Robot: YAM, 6 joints.
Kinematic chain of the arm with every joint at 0, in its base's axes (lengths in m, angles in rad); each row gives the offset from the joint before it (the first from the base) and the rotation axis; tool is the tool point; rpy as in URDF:
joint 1: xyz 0 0 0.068 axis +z
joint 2: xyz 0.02 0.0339 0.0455 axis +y
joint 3: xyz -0.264 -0.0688 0 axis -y
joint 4: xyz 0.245 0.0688 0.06 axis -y
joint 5: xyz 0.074 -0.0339 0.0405 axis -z
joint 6: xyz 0.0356 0 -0.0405 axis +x
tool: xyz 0 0 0 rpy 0 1.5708 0
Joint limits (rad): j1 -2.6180..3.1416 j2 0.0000..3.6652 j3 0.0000..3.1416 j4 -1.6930..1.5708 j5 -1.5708..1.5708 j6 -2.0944..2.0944
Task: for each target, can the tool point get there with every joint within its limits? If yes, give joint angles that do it. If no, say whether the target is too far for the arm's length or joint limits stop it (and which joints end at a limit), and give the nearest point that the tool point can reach.
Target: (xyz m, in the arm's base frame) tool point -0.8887 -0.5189 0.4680
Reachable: no: too far | nearest point -0.5272 -0.3078 0.3209 | short by 0.444 m
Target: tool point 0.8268 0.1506 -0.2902
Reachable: no: too far | nearest point 0.5721 0.1042 -0.1628 | short by 0.289 m
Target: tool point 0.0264 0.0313 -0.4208
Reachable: no: joint limits stop it (at a limit: joint 2) | nearest point 0.0533 0.0632 -0.3400 | short by 0.091 m
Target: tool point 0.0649 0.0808 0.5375
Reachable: yes | joints 0.7906 1.0203 1.8722 -1.0849 -0.3062 -1.4667
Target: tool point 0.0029 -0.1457 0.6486
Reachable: yes | joints 1.5922 0.9029 1.9634 1.1975 -0.0069 -0.6591
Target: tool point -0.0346 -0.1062 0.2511
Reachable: yes | joints -1.9786 0.2947 0.3908 -0.3041 -0.2941 0.8043
